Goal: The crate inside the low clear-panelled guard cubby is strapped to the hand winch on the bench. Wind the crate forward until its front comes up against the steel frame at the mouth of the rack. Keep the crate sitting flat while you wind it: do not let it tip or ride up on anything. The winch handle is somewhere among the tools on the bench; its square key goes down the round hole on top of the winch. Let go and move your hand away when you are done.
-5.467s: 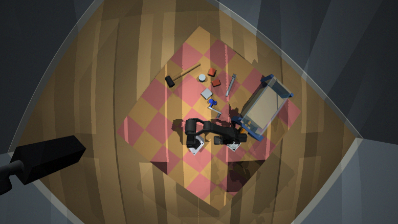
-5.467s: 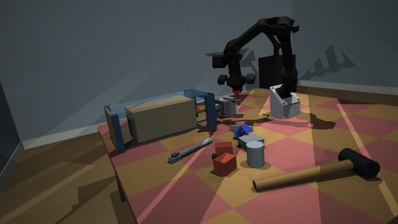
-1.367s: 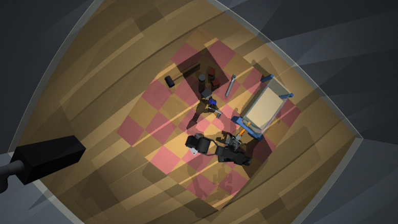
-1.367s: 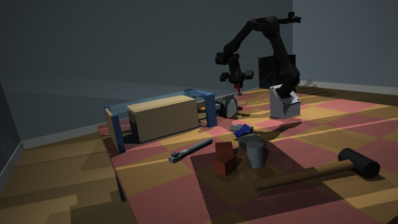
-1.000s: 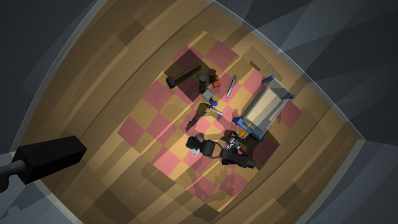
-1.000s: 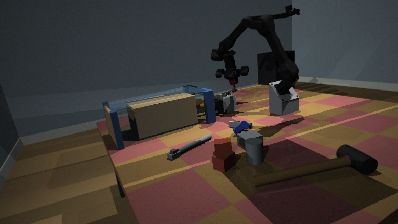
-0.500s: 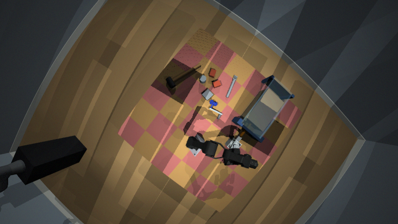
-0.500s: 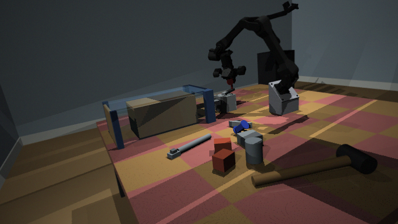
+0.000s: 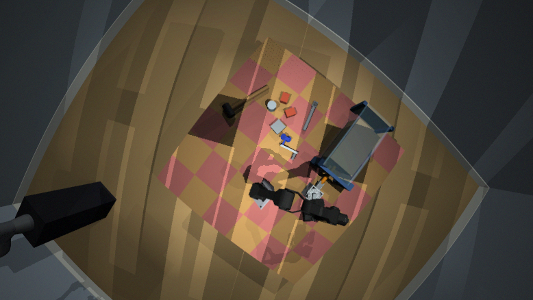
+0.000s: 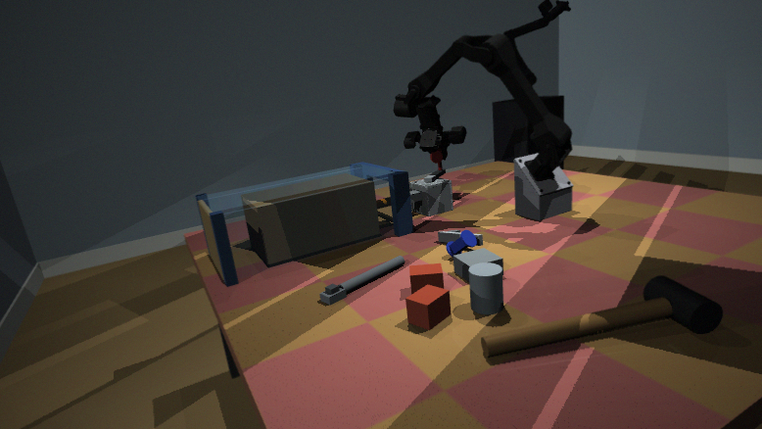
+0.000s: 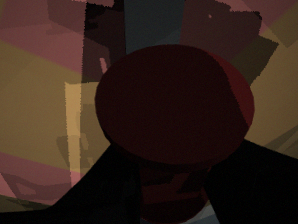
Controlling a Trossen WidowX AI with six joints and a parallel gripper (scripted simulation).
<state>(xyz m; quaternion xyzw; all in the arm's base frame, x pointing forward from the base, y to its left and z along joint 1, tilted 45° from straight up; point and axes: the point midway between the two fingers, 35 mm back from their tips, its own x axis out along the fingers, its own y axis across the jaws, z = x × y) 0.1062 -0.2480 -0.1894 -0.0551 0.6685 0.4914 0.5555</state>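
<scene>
Now: the grey crank arm 4 cm ahead of my gripper tip, 3 cm to the left of it and 3 cm below it. Also, from my gripper tip: grey winch (8 cm ahead, 6 cm to the left, 10 cm below); then blue-knobbed winch handle (22 cm ahead, 38 cm to the left, 11 cm below); then red knob (1 cm ahead, 1 cm to the left).
</scene>
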